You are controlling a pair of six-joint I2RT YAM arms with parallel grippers.
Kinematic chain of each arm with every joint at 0, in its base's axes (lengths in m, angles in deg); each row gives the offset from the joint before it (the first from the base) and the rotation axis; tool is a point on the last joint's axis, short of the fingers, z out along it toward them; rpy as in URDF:
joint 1: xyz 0 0 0.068 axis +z
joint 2: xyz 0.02 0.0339 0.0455 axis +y
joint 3: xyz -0.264 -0.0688 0 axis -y
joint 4: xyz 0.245 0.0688 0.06 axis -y
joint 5: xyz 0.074 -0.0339 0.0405 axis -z
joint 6: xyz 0.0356 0 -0.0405 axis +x
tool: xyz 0 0 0 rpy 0 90 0
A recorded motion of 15 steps. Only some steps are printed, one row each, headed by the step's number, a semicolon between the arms.
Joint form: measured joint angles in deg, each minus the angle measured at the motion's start. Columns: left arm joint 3, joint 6, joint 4, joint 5, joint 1, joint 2; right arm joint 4, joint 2, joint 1, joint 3, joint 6, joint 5.
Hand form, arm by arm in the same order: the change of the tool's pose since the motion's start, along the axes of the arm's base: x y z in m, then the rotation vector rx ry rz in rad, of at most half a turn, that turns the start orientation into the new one. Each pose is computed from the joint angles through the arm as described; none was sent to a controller.
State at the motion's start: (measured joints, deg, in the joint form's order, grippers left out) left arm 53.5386 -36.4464 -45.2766 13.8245 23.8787 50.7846; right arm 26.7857 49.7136 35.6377 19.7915 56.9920 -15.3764
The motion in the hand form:
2: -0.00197 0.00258 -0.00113 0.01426 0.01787 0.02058; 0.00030 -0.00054 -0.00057 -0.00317 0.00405 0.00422
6: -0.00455 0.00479 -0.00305 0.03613 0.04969 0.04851; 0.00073 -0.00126 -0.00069 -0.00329 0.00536 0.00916
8: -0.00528 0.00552 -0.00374 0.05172 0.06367 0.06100; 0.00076 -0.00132 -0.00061 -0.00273 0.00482 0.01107
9: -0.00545 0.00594 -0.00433 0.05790 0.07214 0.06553; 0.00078 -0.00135 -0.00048 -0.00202 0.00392 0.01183
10: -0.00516 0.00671 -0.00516 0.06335 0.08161 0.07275; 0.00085 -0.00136 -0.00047 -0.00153 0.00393 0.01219
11: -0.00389 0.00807 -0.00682 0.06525 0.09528 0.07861; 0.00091 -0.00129 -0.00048 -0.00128 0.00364 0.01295
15: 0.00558 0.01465 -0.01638 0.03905 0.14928 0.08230; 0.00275 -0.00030 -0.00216 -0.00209 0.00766 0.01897
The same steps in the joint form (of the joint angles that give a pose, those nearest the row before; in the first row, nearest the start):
2: 0.00 0.63 -0.74 -1.05 0.83 0.00; -0.31 0.00 -0.26 0.00 -0.04 -0.50
6: 0.00 1.33 -2.01 -3.08 1.44 0.00; -0.37 0.00 -0.61 0.00 -0.04 -1.14
8: 0.00 1.71 -2.40 -4.35 1.51 0.02; -0.33 0.00 -0.66 0.00 -0.04 -1.29
9: 0.00 1.92 -2.64 -4.87 1.55 0.11; -0.26 0.00 -0.68 0.00 -0.04 -1.36
10: 0.00 2.03 -2.80 -5.49 1.62 0.33; -0.22 0.02 -0.70 0.00 -0.02 -1.40
11: 0.00 2.16 -2.93 -5.95 1.75 0.87; -0.15 0.06 -0.70 0.00 -0.02 -1.44
15: 0.00 2.25 -2.95 -5.71 2.36 4.28; 0.63 1.03 -0.85 -0.02 0.04 -1.95

